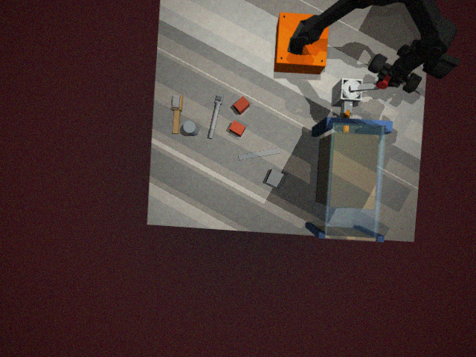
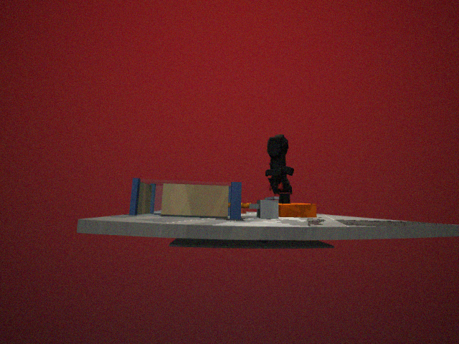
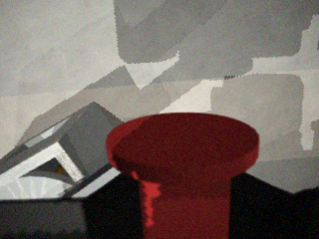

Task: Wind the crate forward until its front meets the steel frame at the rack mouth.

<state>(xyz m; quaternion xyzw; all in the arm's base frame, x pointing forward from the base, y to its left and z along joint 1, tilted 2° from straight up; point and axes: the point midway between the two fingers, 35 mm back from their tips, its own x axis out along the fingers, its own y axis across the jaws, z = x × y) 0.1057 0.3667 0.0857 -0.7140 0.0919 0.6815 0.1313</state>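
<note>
Now: the grey crank handle 10 mm ahead of my gripper tip, 40 mm to the right of it and 10 mm below it. Also, from my gripper tip: winch: 20 mm ahead, 110 mm to the right, 80 mm below; then red knob: 20 mm above; then blue frame: 190 mm ahead, 70 mm to the right, 10 mm below.
</note>
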